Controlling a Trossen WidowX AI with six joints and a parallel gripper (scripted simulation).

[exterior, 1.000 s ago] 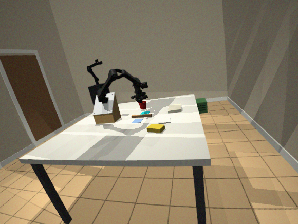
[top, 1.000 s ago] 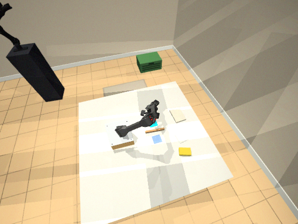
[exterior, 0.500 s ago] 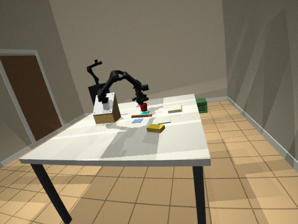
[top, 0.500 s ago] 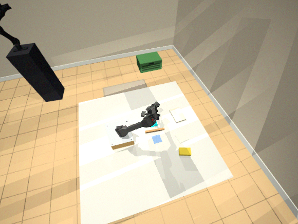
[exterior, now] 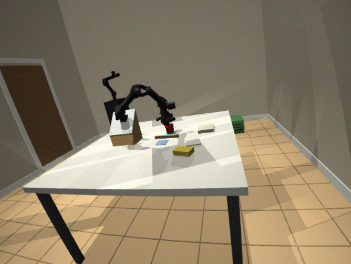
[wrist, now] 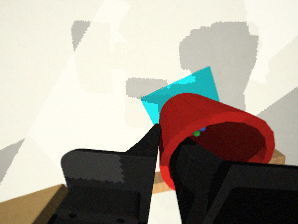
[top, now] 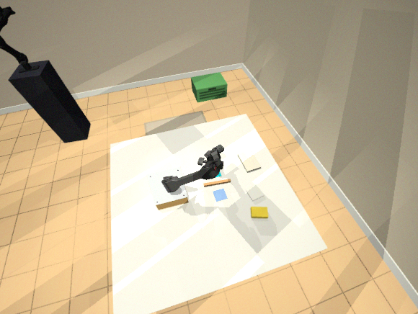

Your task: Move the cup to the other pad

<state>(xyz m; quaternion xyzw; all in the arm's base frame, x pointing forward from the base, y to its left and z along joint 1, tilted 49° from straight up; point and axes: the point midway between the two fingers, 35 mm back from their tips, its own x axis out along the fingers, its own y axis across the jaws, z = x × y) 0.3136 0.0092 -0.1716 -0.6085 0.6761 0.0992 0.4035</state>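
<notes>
My gripper tip is now 30 mm short of the red cup and 20 mm to the left of it. Also, from my gripper tip: thin wooden strip (110 mm to the right, 40 mm below, 30 mm ahead); then blue pad (210 mm to the right, 50 mm below, 30 mm ahead); then cyan pad (50 mm below, 30 mm ahead, 10 mm to the right).
</notes>
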